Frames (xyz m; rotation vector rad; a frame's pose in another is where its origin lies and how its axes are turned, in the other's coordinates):
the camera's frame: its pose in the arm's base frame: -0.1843 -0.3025 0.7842 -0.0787 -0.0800 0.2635
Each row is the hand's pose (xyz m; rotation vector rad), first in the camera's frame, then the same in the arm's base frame.
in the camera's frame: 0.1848 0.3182 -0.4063 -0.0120 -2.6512 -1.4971
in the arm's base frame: -0.0519 0.0251 0.3651 0.3833 -2.6435 -1.3353
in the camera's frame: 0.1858 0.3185 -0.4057 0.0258 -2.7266 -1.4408
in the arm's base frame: -0.0511 0.0257 0.3657 0.4305 -2.7116 -1.2857
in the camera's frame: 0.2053 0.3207 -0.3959 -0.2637 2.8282 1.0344
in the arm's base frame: -0.0338 0.0336 0.3766 -0.6854 2.8179 0.9325
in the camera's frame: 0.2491 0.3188 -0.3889 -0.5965 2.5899 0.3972
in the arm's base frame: 0.0082 0.0437 0.3867 -0.9667 2.4658 0.3479
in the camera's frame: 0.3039 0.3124 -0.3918 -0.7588 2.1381 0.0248
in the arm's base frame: 0.0629 0.0518 0.3882 -1.0662 1.9606 0.0490
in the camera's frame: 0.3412 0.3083 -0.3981 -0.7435 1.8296 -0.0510
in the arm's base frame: 0.1004 0.0572 0.3848 -1.0184 1.6484 0.0191
